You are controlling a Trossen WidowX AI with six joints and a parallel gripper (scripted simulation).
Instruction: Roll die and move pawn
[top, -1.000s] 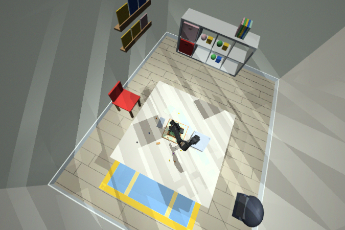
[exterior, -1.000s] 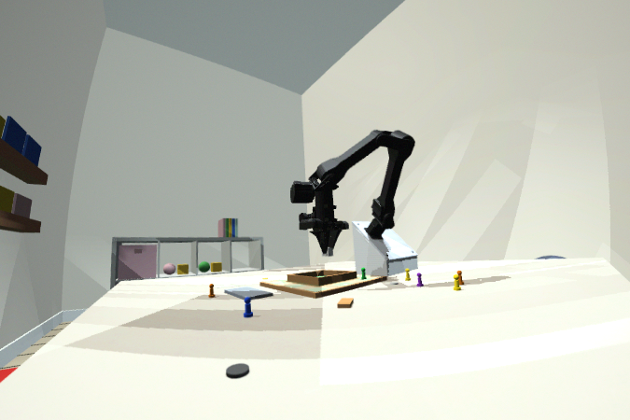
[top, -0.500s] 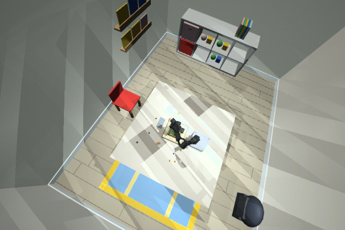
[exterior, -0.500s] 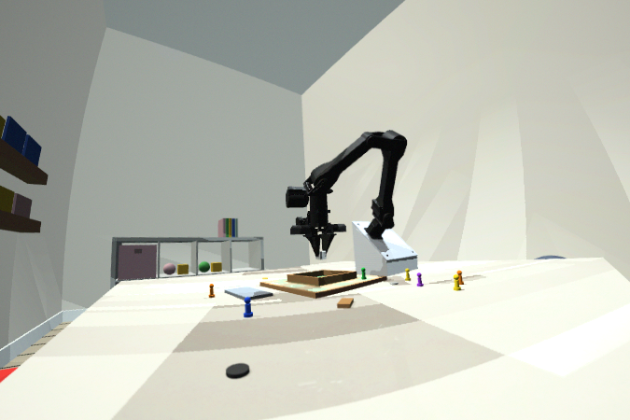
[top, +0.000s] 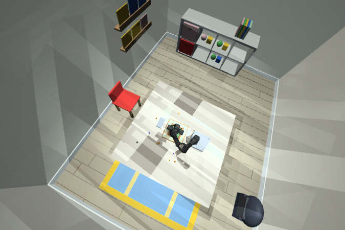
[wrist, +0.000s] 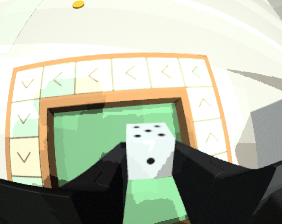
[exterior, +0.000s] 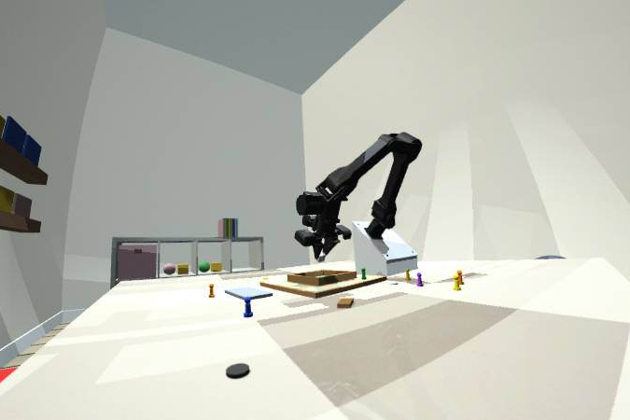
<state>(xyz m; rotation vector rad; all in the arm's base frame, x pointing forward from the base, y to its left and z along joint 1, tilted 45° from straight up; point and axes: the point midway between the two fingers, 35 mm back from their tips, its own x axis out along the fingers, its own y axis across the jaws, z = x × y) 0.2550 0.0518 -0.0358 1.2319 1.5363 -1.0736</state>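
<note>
My gripper tip is now 130 mm to the right of the green pawn, 70 mm past it and 50 mm above it. From my gripper tip the other things lie so: white die right at my gripper tip; then green tray floor 70 mm below, 20 mm to the left, 10 mm ahead; then grey plate 250 mm ahead, 80 mm below, 10 mm to the left.
</note>
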